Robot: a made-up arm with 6 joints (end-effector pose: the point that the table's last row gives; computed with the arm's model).
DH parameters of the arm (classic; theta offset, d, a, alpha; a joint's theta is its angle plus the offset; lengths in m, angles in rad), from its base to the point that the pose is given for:
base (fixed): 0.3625 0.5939 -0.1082 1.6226
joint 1: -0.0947 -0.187 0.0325 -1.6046
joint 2: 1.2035 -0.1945 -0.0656 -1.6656
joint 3: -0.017 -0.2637 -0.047 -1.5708
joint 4: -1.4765 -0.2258 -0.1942 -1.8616
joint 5: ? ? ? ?
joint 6: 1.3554 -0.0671 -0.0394 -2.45
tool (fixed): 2.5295 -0.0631 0 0
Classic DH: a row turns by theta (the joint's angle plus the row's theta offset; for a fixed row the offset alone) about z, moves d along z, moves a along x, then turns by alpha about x.
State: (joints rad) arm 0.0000 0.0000 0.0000 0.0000 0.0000 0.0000
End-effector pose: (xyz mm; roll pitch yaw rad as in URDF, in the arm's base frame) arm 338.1 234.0 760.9 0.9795 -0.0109 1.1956
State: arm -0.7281 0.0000 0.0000 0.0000 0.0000 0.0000
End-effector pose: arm 311.5 244.9 382.9 1.5669 0.4435 1.3681
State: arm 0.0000 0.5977 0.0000 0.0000 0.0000 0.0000
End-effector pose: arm 212.3 477.4 768.8 0.9938 -0.0657 1.7902
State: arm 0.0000 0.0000 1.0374 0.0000 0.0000 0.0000
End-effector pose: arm 338.1 461.7 454.0 0.4316 0.9199 0.9213
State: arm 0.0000 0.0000 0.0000 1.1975 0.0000 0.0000
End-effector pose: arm 380.1 -108.5 760.9 0.9795 -0.0109 -0.0019
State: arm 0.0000 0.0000 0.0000 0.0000 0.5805 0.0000
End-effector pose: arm 367.6 236.5 743.6 1.5258 0.0933 1.3896
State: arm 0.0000 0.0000 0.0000 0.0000 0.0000 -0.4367
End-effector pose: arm 338.1 235.7 785.3 1.1497 -0.4152 1.1588
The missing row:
joint 5: -1.5437 0.2013 -0.0892 -1.6611
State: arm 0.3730 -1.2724 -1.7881 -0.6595 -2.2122 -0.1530
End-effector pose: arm -430.3 -168.6 492.7 2.4977 -0.2821 2.8381
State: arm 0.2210 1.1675 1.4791 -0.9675 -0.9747 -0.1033
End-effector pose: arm -291.6 474.3 254.7 0.8031 1.0167 -2.9038
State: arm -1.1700 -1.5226 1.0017 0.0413 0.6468 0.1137
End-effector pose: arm 20.8 -413.0 419.0 -1.0990 0.6028 -2.3653
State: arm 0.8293 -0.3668 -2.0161 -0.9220 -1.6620 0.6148
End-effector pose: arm -9.7 -291.2 433.4 -3.0943 -0.0364 -2.0628
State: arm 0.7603 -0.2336 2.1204 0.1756 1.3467 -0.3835
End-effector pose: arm 596.5 155.2 668.9 0.7776 0.5483 -0.4751
